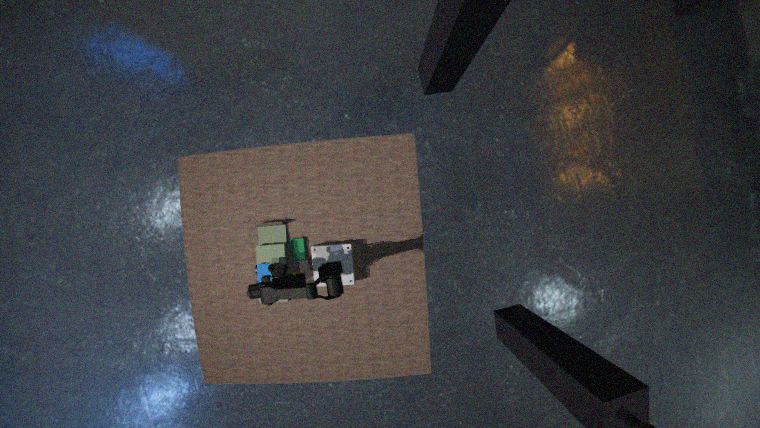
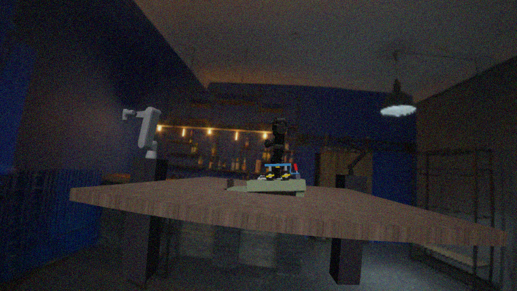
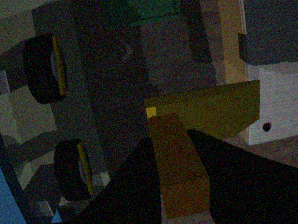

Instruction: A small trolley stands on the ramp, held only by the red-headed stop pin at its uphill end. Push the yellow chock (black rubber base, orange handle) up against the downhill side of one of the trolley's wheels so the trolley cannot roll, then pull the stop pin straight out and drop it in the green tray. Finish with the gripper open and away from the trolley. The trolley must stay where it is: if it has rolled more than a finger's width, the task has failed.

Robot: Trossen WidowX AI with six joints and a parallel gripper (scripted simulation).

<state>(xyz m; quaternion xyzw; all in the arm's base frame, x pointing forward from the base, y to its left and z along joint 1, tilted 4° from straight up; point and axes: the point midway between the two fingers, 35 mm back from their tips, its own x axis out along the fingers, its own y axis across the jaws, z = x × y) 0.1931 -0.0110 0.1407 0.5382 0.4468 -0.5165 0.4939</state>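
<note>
The stop pin is 110 mm ahead of my gripper tip, 90 mm to the left of it and 40 mm below it. Also, from my gripper tip: yellow chock (20 mm behind, 10 mm below); blue trolley (120 mm ahead, 50 mm below, 10 mm to the right); ramp (120 mm below, 120 mm ahead, 10 mm to the right).
</note>
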